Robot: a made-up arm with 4 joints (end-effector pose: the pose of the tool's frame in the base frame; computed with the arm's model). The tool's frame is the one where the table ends.
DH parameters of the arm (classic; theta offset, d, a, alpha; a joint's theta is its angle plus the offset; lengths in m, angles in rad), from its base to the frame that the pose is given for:
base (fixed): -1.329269 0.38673 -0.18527 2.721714
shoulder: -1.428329 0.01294 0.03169 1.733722
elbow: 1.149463 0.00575 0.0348 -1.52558
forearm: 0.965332 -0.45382 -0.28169 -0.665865
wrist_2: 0 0.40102 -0.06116 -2.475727
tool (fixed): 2.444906 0.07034 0 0
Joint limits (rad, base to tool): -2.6..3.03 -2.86..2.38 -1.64..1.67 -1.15..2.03
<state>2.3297 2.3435 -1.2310 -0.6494</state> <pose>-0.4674 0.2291 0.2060 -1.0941 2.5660 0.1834</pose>
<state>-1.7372 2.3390 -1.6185 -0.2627</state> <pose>0.1601 0.2695 -0.0263 1.7870 2.2574 -1.1779</pose>
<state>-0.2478 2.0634 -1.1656 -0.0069</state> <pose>0.1691 -0.0212 0.0163 -2.6227 -1.1428 0.7012</pose>
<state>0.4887 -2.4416 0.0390 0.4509</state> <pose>-0.2905 0.4558 0.1821 -0.9352 -0.6038 0.5542</pose>
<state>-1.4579 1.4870 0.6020 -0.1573</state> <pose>-0.3804 0.5208 0.4393 0.5177 -2.7272 -0.6657</pose>
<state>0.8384 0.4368 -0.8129 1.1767</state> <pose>0.0929 -0.0512 0.6734 0.8933 1.0258 0.6828</pose>
